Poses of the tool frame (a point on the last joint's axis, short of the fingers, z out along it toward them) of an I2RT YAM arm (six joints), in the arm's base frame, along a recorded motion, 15 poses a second.
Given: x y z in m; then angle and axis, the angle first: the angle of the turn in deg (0 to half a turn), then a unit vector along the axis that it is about.
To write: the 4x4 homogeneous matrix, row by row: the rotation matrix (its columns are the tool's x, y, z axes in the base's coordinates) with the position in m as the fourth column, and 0 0 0 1 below. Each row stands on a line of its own. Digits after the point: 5 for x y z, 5 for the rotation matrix.
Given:
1: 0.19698 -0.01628 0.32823 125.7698 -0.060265 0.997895 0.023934
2: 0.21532 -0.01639 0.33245 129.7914 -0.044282 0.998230 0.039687
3: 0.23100 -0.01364 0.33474 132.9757 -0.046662 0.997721 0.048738
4: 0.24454 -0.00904 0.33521 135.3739 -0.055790 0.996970 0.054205
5: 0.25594 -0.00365 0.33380 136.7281 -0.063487 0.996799 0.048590
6: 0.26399 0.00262 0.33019 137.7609 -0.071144 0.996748 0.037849
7: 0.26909 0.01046 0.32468 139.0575 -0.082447 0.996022 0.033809
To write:
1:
-0.57878 -0.11471 0.80738 0.19698
-0.07587 0.99334 0.08674 -0.01628
-0.81195 -0.01105 -0.58362 0.32823
0 0 0 1

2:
-0.63678 -0.10299 0.76414 0.21532
-0.04200 0.99420 0.09900 -0.01639
-0.76990 0.03095 -0.63741 0.33245
0 0 0 1

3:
-0.67803 -0.11395 0.72615 0.23100
-0.04263 0.99234 0.11592 -0.01364
-0.73380 0.04764 -0.67769 0.33474
0 0 0 1

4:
-0.70638 -0.13328 0.69517 0.24454
-0.05713 0.98964 0.13169 -0.00904
-0.70553 0.05331 -0.70668 0.33521
0 0 0 1

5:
-0.72114 -0.14267 0.67794 0.25594
-0.07605 0.98895 0.12722 -0.00365
-0.68860 0.04018 -0.72403 0.33380
0 0 0 1

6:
-0.73154 -0.14886 0.66535 0.26399
-0.09797 0.98870 0.11348 0.00262
-0.67473 0.01783 -0.73785 0.33019
0 0 0 1

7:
-0.74344 -0.16630 0.64780 0.26909
-0.12199 0.98606 0.11314 0.01046
-0.65759 0.00508 -0.75336 0.32468
0 0 0 1

